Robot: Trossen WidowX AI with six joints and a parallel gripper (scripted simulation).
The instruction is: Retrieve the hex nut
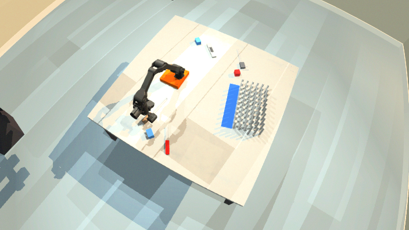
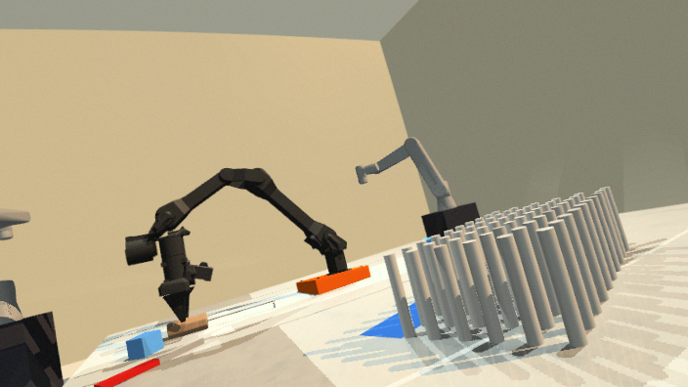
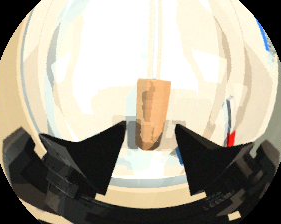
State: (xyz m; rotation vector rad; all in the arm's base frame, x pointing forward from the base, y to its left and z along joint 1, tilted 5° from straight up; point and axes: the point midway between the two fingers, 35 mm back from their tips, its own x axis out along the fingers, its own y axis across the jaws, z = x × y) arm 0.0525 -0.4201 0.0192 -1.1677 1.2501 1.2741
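Right now the hook tool is 11 cm to the left of my gripper tip and 2 cm below it. Also, from my gripper tip: blue taped strip (48 cm to the left, 40 cm ahead, 3 cm below); then red-handled tool (21 cm ahead, 3 cm to the right, 3 cm below); then red block (74 cm to the left, 28 cm ahead, 1 cm below).
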